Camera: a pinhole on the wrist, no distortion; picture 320 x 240 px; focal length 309.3 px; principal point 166.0 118.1 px. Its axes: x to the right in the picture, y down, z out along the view. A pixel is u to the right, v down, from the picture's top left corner.
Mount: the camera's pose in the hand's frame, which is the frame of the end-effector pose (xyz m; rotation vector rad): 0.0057 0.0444 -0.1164 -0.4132 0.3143 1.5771
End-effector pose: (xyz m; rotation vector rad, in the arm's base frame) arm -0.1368 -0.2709 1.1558 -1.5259 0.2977 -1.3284
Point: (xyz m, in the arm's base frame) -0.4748 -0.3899 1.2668
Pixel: behind the camera
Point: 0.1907 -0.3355 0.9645
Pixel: 240.6 59.0
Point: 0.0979 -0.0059 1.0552
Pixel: 37.5 231.9
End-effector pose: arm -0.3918 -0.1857 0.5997 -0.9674 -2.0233 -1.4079
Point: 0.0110 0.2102 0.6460
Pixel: 234.9 156.0
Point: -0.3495 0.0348 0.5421
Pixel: 15.0 114.1
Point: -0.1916 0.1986 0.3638
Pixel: 53.5 213.5
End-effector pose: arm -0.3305 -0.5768 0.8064 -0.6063 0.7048 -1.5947
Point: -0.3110 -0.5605 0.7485
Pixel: 56.1 185.8
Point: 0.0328 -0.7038 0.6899
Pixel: 259.2 39.9
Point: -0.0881 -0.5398 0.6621
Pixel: 295.0 177.5
